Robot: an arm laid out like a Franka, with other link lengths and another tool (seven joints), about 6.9 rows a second.
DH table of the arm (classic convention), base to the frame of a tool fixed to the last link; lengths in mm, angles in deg. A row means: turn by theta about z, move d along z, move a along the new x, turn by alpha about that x. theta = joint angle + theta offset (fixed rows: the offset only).
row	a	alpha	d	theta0
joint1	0	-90	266.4	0
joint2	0	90	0	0
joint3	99	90	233.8	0
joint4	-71	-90	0	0
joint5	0	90	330.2	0
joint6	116.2	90	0	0
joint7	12	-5.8	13.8	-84.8
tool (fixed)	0	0	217.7	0
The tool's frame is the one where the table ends.
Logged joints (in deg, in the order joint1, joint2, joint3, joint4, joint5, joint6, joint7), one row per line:
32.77, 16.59, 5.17, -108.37, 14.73, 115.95, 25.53
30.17, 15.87, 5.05, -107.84, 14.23, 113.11, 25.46
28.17, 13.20, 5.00, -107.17, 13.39, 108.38, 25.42
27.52, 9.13, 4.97, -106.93, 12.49, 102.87, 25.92
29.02, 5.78, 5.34, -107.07, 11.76, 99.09, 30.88
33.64, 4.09, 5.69, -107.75, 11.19, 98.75, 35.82
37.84, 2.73, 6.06, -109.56, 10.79, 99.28, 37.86
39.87, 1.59, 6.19, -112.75, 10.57, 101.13, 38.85
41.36, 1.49, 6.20, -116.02, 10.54, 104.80, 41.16
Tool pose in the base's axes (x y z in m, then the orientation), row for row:
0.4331, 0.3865, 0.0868, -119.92, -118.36, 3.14
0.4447, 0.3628, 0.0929, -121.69, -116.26, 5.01
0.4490, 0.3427, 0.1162, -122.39, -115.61, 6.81
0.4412, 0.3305, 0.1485, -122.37, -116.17, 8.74
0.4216, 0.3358, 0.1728, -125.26, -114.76, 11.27
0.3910, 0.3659, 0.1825, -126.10, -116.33, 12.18
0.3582, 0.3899, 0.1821, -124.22, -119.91, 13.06
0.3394, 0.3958, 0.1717, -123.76, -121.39, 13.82
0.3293, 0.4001, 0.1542, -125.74, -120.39, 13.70
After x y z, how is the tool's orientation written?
As a rotation vector, in degrees.
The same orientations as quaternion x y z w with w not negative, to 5 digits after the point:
-0.70803, -0.69882, 0.01854, 0.09999
-0.71902, -0.68693, 0.02960, 0.10128
-0.72271, -0.68267, 0.04021, 0.10021
-0.72091, -0.68438, 0.05149, 0.09622
-0.73306, -0.67161, 0.06596, 0.08493
-0.73137, -0.67471, 0.07064, 0.06980
-0.71615, -0.69130, 0.07529, 0.05978
-0.71065, -0.69704, 0.07936, 0.05316
-0.71929, -0.68868, 0.07837, 0.04694

